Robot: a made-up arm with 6 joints. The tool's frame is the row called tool. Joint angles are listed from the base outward.
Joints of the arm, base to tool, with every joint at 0 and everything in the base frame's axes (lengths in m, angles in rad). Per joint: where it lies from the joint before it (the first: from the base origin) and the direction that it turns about. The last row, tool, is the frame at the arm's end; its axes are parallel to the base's.
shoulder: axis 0 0 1 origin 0.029 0.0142 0.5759
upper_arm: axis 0 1 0 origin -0.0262 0.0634 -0.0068
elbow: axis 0 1 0 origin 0.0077 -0.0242 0.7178
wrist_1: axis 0 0 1 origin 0.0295 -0.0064 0.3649
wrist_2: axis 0 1 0 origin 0.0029 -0.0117 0.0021
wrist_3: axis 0 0 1 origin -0.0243 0.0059 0.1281
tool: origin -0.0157 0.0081 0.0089
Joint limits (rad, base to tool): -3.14..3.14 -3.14..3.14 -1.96..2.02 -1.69..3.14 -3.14..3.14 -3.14..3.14
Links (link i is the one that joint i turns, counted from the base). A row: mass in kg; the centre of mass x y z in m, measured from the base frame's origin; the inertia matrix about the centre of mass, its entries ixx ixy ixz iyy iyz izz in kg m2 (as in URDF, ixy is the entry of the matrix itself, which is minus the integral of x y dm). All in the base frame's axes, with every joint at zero. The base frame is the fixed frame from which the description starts. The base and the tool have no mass.
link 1: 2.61; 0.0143 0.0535 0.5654; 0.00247 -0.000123 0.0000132 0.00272 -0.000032 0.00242
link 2: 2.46; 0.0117 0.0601 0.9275; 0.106 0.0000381 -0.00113 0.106 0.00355 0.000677
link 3: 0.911; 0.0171 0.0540 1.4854; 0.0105 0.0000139 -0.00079 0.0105 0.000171 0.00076
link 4: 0.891; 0.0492 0.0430 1.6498; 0.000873 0 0 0.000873 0 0.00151
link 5: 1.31; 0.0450 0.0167 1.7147; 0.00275 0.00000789 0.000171 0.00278 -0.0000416 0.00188
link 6: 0.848; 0.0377 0.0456 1.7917; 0.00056 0 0 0.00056 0 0.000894
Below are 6 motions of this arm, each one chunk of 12 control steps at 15 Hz.
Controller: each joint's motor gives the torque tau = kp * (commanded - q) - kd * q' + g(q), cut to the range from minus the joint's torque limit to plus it. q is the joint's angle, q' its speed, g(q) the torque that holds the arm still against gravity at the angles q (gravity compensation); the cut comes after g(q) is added. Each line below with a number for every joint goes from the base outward.
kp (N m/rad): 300 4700 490 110 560 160
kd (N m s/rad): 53 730 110 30 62 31
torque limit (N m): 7.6 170 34 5.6 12 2.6
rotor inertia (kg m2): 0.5 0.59 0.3 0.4 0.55 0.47
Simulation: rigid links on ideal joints. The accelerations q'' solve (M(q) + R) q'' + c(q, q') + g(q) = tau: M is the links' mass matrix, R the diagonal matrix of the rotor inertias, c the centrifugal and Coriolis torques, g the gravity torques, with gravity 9.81 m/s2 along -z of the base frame. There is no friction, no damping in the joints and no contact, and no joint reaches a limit. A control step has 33 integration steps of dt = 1/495 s. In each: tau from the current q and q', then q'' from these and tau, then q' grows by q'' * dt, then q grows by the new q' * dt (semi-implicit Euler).
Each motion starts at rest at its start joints. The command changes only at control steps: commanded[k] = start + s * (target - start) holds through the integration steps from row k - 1 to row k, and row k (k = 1, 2, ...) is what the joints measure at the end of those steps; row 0 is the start. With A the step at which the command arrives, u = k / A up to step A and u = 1 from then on. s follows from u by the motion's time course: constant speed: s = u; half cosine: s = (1 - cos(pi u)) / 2; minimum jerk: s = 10 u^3 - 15 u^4 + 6 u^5; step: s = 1 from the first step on.
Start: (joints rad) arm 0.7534 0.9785 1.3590 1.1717 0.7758 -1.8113
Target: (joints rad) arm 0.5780 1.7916 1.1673 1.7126 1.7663 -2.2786
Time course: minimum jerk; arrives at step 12
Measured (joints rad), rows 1 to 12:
1: 0.7532 0.9799 1.3587 1.1723 0.7780 -1.8119
2: 0.7520 0.9894 1.3566 1.1760 0.7924 -1.8160
3: 0.7482 1.0147 1.3512 1.1868 0.8286 -1.8273
4: 0.7405 1.0609 1.3417 1.2074 0.8923 -1.8481
5: 0.7281 1.1294 1.3276 1.2393 0.9856 -1.8803
6: 0.7111 1.2174 1.3096 1.2823 1.1050 -1.9239
7: 0.6901 1.3186 1.2888 1.3342 1.2411 -1.9768
8: 0.6670 1.4239 1.2671 1.3914 1.3803 -2.0348
9: 0.6438 1.5234 1.2463 1.4491 1.5079 -2.0922
10: 0.6227 1.6079 1.2281 1.5025 1.6106 -2.1432
11: 0.6059 1.6715 1.2135 1.5480 1.6811 -2.1839
12: 0.5941 1.7143 1.2025 1.5843 1.7214 -2.2133

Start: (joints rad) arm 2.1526 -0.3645 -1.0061 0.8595 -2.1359 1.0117
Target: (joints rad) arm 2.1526 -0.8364 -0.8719 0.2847 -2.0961 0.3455
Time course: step
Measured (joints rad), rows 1 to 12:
1: 2.1516 -0.4703 -0.9562 0.8409 -2.1236 1.0009
2: 2.1524 -0.6012 -0.9379 0.7616 -2.1089 0.9656
3: 2.1535 -0.6855 -0.9242 0.6537 -2.1015 0.9045
4: 2.1536 -0.7397 -0.9130 0.5691 -2.0981 0.8182
5: 2.1533 -0.7744 -0.9039 0.5040 -2.0967 0.7069
6: 2.1530 -0.7966 -0.8966 0.4539 -2.0961 0.5934
7: 2.1527 -0.8109 -0.8909 0.4153 -2.0959 0.5041
8: 2.1525 -0.8200 -0.8864 0.3856 -2.0959 0.4391
9: 2.1524 -0.8259 -0.8829 0.3626 -2.0959 0.3986
10: 2.1524 -0.8297 -0.8802 0.3449 -2.0959 0.3799
11: 2.1524 -0.8321 -0.8782 0.3312 -2.0960 0.3692
12: 2.1524 -0.8336 -0.8766 0.3207 -2.0960 0.3618

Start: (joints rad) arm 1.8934 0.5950 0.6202 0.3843 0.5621 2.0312
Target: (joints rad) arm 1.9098 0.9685 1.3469 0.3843 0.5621 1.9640
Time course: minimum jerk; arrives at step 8
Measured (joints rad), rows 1 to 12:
1: 1.8935 0.5970 0.6227 0.3843 0.5620 2.0309
2: 1.8940 0.6091 0.6390 0.3843 0.5616 2.0292
3: 1.8953 0.6388 0.6808 0.3844 0.5610 2.0249
4: 1.8971 0.6873 0.7519 0.3844 0.5606 2.0174
5: 1.8992 0.7491 0.8491 0.3844 0.5607 2.0075
6: 1.9014 0.8130 0.9578 0.3844 0.5612 1.9969
7: 1.9036 0.8666 1.0573 0.3843 0.5619 1.9873
8: 1.9055 0.9036 1.1353 0.3843 0.5626 1.9801
9: 1.9072 0.9273 1.1925 0.3842 0.5628 1.9750
10: 1.9084 0.9423 1.2341 0.3842 0.5628 1.9716
11: 1.9092 0.9518 1.2644 0.3842 0.5627 1.9692
12: 1.9096 0.9579 1.2865 0.3842 0.5626 1.9676

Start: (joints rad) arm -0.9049 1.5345 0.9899 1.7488 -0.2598 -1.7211
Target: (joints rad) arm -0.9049 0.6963 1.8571 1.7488 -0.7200 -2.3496
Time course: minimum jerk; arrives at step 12
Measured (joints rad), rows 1 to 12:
1: -0.9049 1.5330 0.9911 1.7488 -0.2608 -1.7219
2: -0.9047 1.5233 0.9991 1.7489 -0.2675 -1.7274
3: -0.9044 1.4976 1.0206 1.7490 -0.2851 -1.7419
4: -0.9040 1.4505 1.0603 1.7492 -0.3160 -1.7686
5: -0.9038 1.3808 1.1197 1.7493 -0.3607 -1.8103
6: -0.9038 1.2907 1.1972 1.7492 -0.4169 -1.8675
7: -0.9041 1.1867 1.2883 1.7490 -0.4803 -1.9381
8: -0.9046 1.0779 1.3861 1.7486 -0.5446 -2.0164
9: -0.9052 0.9749 1.4828 1.7481 -0.6034 -2.0945
10: -0.9057 0.8872 1.5703 1.7477 -0.6504 -2.1644
11: -0.9059 0.8211 1.6428 1.7476 -0.6825 -2.2201
12: -0.9059 0.7769 1.6983 1.7477 -0.7008 -2.2603

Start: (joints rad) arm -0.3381 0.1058 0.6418 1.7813 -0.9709 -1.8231
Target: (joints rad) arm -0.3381 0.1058 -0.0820 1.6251 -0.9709 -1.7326
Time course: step
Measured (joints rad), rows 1 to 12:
1: -0.3376 0.1085 0.5755 1.7647 -0.9713 -1.8113
2: -0.3376 0.1085 0.4160 1.7354 -0.9709 -1.7878
3: -0.3379 0.1067 0.2844 1.7093 -0.9705 -1.7705
4: -0.3381 0.1056 0.1875 1.6893 -0.9704 -1.7586
5: -0.3382 0.1051 0.1163 1.6740 -0.9705 -1.7505
6: -0.3382 0.1049 0.0639 1.6624 -0.9706 -1.7449
7: -0.3383 0.1049 0.0254 1.6536 -0.9707 -1.7410
8: -0.3383 0.1050 -0.0030 1.6468 -0.9707 -1.7384
9: -0.3382 0.1051 -0.0239 1.6417 -0.9708 -1.7366
10: -0.3382 0.1052 -0.0392 1.6378 -0.9708 -1.7353
11: -0.3382 0.1053 -0.0505 1.6348 -0.9709 -1.7345
12: -0.3382 0.1054 -0.0588 1.6325 -0.9709 -1.7339

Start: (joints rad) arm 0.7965 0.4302 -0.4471 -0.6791 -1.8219 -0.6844
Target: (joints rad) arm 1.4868 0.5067 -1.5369 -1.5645 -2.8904 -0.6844
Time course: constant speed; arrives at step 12
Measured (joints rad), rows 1 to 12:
1: 0.8101 0.4327 -0.4694 -0.6926 -1.8560 -0.6844
2: 0.8392 0.4365 -0.5097 -0.7198 -1.9177 -0.6844
3: 0.8786 0.4411 -0.5633 -0.7577 -1.9931 -0.6844
4: 0.9245 0.4463 -0.6267 -0.8039 -2.0752 -0.6844
5: 0.9746 0.4519 -0.6972 -0.8563 -2.1608 -0.6844
6: 1.0272 0.4577 -0.7731 -0.9136 -2.2480 -0.6844
7: 1.0815 0.4637 -0.8529 -0.9746 -2.3360 -0.6844
8: 1.1369 0.4698 -0.9356 -1.0385 -2.4245 -0.6844
9: 1.1930 0.4760 -1.0204 -1.1046 -2.5132 -0.6844
10: 1.2496 0.4823 -1.1068 -1.1725 -2.6020 -0.6844
11: 1.3064 0.4886 -1.1944 -1.2417 -2.6909 -0.6844
12: 1.3634 0.4949 -1.2828 -1.3120 -2.7798 -0.6844

